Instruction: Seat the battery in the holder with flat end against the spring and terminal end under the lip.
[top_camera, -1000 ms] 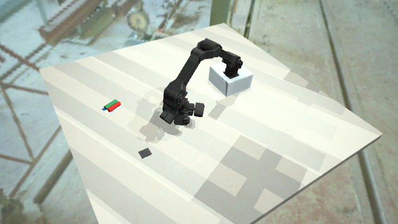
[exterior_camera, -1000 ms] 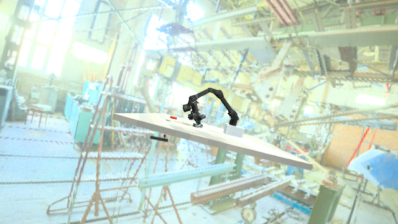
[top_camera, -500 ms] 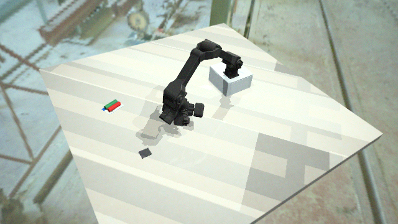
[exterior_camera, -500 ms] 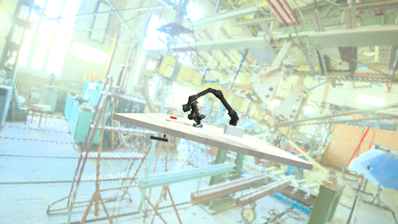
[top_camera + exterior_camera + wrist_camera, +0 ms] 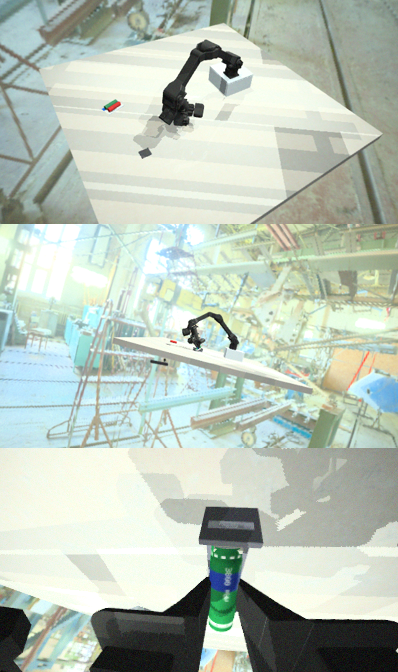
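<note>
Right now my gripper tip is 1 cm below the green battery. Also, from my gripper tip: dark square 27 cm ahead, 10 cm to the left, 2 cm below; white card 28 cm ahead, 24 cm to the right, 2 cm below.
</note>
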